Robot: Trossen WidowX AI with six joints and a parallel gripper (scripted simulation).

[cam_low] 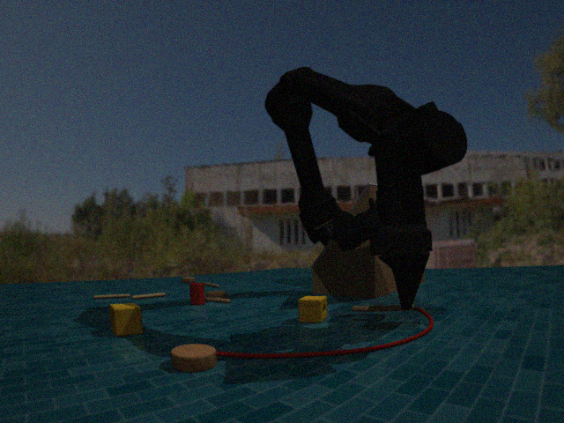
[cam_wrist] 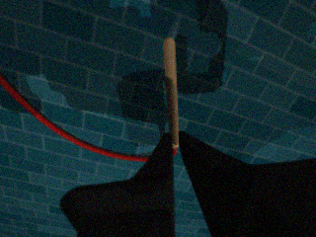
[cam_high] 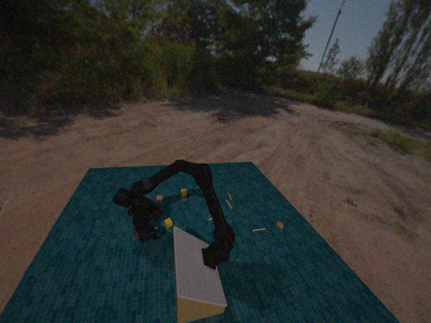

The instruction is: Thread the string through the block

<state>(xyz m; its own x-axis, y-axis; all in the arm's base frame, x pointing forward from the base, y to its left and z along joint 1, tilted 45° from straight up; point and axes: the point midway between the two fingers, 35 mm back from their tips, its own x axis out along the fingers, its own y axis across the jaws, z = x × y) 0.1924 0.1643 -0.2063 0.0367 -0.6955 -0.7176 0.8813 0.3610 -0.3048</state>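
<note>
My gripper tip is 120 mm short of the red cylinder and 340 mm to the left of it. From my gripper tip the other things lie so: thin wooden stick 10 mm ahead, 10 mm to the right.
</note>
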